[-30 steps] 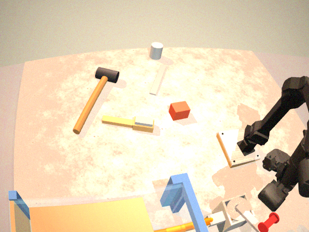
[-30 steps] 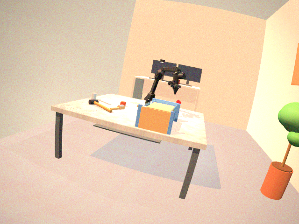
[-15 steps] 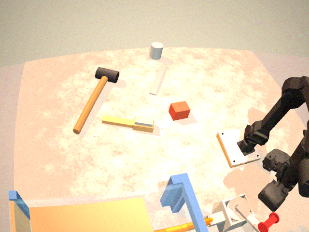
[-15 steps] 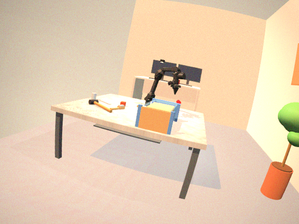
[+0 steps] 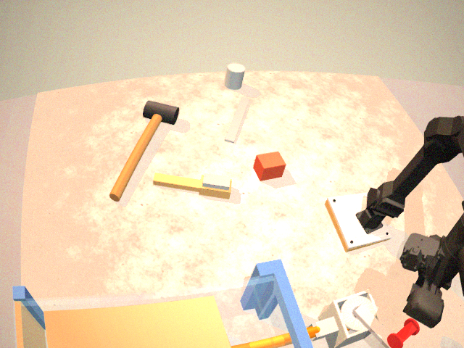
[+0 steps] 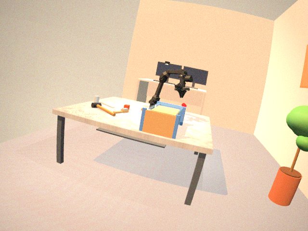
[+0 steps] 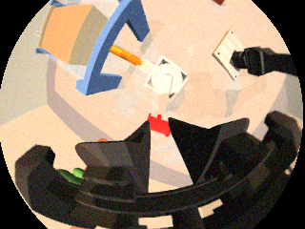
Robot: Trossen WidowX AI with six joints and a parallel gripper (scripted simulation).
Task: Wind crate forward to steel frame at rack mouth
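Right now the red knob is 2 cm behind my gripper tip, 4 cm to the left of it and 8 cm below it. The rest, counted from my gripper tip: crank handle: 1 cm behind, 11 cm below; yellow hand tool: 15 cm ahead, 52 cm to the right, 20 cm below; hand winch: 1 cm behind, 6 cm to the right, 18 cm below.
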